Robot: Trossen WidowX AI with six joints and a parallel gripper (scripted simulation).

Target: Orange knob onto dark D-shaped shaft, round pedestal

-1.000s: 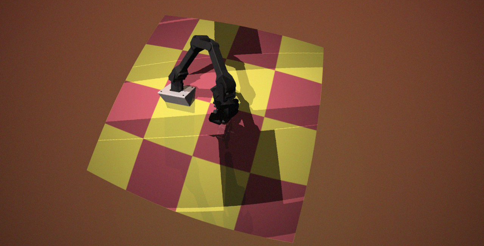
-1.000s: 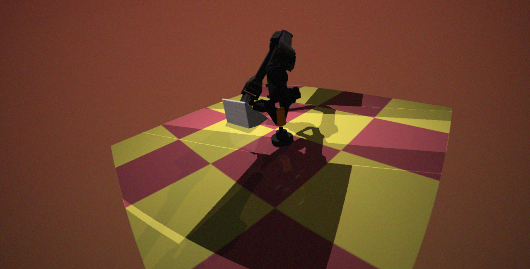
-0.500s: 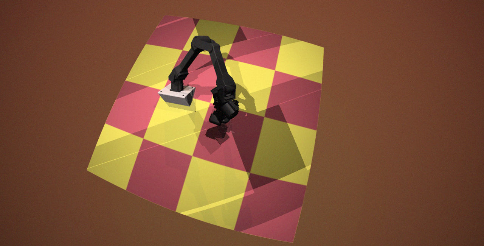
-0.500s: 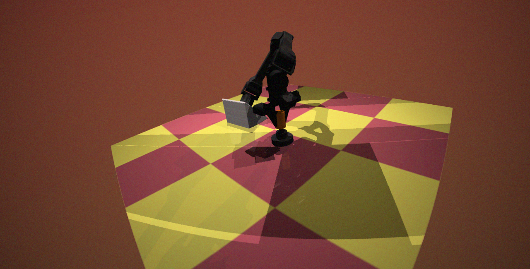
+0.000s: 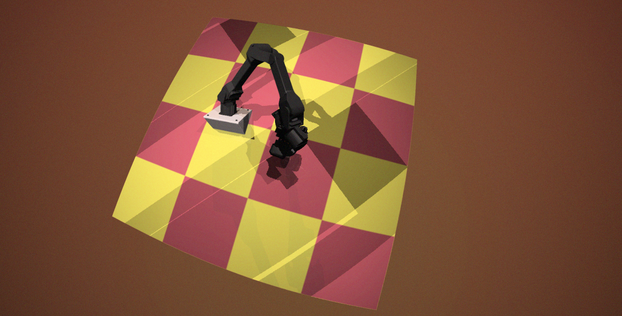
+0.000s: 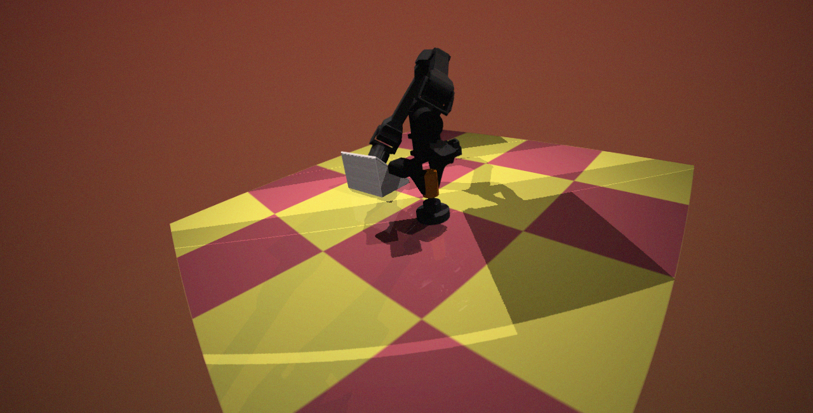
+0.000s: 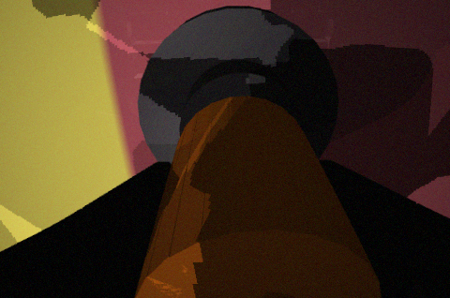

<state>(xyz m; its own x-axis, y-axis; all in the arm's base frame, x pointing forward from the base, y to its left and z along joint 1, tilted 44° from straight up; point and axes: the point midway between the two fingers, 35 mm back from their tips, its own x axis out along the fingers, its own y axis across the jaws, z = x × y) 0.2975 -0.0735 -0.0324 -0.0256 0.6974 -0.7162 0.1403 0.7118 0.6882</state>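
Right now the orange knob is 2 cm above my gripper tip. From my gripper tip the other things lie so: round dark pedestal: 4 cm below.
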